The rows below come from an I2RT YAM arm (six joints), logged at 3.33 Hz.
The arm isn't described. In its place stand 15 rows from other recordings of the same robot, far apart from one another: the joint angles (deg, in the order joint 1, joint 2, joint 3, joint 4, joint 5, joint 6), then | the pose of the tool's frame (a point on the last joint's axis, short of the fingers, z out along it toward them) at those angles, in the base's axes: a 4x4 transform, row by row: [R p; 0 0 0 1], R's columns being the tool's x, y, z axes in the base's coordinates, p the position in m.
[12.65, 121.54, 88.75, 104.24, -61.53, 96.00] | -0.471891 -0.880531 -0.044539 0.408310; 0.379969 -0.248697 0.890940 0.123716; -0.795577 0.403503 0.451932 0.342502; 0 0 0 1
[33.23, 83.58, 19.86, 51.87, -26.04, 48.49] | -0.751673 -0.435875 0.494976 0.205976; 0.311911 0.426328 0.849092 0.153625; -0.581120 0.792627 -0.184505 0.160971; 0 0 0 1
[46.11, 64.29, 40.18, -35.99, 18.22, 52.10] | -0.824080 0.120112 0.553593 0.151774; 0.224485 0.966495 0.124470 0.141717; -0.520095 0.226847 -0.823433 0.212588; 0 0 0 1
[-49.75, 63.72, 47.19, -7.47, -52.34, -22.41] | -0.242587 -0.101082 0.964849 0.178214; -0.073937 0.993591 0.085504 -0.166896; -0.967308 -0.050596 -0.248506 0.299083; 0 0 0 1
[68.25, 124.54, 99.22, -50.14, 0.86, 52.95] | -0.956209 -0.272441 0.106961 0.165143; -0.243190 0.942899 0.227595 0.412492; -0.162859 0.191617 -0.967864 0.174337; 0 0 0 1
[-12.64, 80.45, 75.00, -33.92, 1.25, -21.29] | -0.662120 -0.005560 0.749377 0.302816; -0.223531 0.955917 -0.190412 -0.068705; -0.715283 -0.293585 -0.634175 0.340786; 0 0 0 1
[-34.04, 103.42, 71.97, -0.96, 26.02, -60.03] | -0.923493 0.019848 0.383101 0.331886; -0.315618 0.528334 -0.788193 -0.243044; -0.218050 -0.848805 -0.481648 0.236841; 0 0 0 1
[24.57, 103.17, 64.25, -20.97, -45.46, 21.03] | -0.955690 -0.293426 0.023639 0.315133; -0.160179 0.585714 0.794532 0.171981; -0.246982 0.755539 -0.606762 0.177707; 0 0 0 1
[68.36, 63.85, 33.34, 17.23, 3.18, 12.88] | -0.285021 -0.866445 0.409923 0.094693; -0.114884 0.455459 0.882813 0.233327; -0.951611 0.204527 -0.229356 0.252625; 0 0 0 1
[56.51, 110.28, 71.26, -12.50, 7.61, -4.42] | -0.370469 -0.812134 0.450767 0.228858; -0.698367 0.563509 0.441294 0.337354; -0.612401 -0.151315 -0.775931 0.167950; 0 0 0 1
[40.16, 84.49, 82.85, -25.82, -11.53, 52.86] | -0.824565 -0.182430 0.535548 0.253635; 0.326196 0.620123 0.713473 0.223346; -0.462265 0.762998 -0.451824 0.379037; 0 0 0 1
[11.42, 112.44, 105.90, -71.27, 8.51, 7.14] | -0.971204 -0.044824 0.233995 0.387313; -0.070773 0.992087 -0.103704 0.072862; -0.227495 -0.117279 -0.966691 0.282470; 0 0 0 1
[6.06, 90.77, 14.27, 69.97, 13.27, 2.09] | -0.108490 0.128067 0.985814 0.246510; 0.024177 0.991714 -0.126173 0.017953; -0.993804 0.010146 -0.110687 0.140898; 0 0 0 1
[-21.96, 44.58, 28.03, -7.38, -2.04, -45.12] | -0.508881 -0.024149 0.860498 0.171178; -0.558347 0.770081 -0.308583 -0.067655; -0.655201 -0.637489 -0.405363 0.242083; 0 0 0 1
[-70.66, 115.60, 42.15, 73.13, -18.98, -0.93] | -0.014583 0.784428 0.620048 0.133140; -0.004795 0.620052 -0.784546 -0.344377; -0.999882 -0.014414 -0.005281 0.133225; 0 0 0 1
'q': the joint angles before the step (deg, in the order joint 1, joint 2, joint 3, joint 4, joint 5, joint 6). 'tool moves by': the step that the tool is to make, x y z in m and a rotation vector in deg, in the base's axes. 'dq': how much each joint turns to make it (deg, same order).
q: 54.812 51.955 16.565 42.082 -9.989 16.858
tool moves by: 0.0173 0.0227 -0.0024 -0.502 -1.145 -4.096
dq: 0.402 10.863 3.472 7.397 4.325 -1.758
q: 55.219 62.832 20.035 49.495 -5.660 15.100
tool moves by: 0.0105 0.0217 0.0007 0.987 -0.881 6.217
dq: -0.011 8.240 3.789 5.865 -6.197 0.651
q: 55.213 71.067 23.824 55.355 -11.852 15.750
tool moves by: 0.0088 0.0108 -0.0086 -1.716 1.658 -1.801
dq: 0.013 4.608 1.751 0.533 1.847 0.164
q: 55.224 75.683 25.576 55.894 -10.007 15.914
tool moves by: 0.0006 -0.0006 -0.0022 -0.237 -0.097 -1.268
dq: -0.018 0.292 -0.323 0.420 1.222 -0.342
